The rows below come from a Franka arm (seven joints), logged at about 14 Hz.
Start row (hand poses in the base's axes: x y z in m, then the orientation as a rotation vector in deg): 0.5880, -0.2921, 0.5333, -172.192, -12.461, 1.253
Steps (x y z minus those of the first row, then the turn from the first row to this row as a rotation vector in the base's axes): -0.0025, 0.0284, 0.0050, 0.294, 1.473, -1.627; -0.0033, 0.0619, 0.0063, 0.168, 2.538, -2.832; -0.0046, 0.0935, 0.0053, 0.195, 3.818, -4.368; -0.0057, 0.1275, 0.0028, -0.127, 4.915, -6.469; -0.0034, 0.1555, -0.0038, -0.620, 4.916, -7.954; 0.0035, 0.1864, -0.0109, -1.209, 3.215, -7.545
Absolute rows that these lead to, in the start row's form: 0.5855, -0.2637, 0.5383, -171.924, -9.853, 3.270; 0.5847, -0.2302, 0.5396, -172.031, -7.940, 4.764; 0.5834, -0.1986, 0.5386, -171.943, -5.503, 6.525; 0.5823, -0.1646, 0.5361, -172.190, -2.237, 8.007; 0.5846, -0.1366, 0.5295, -172.695, 0.002, 7.935; 0.5915, -0.1057, 0.5224, -173.495, -0.780, 5.505
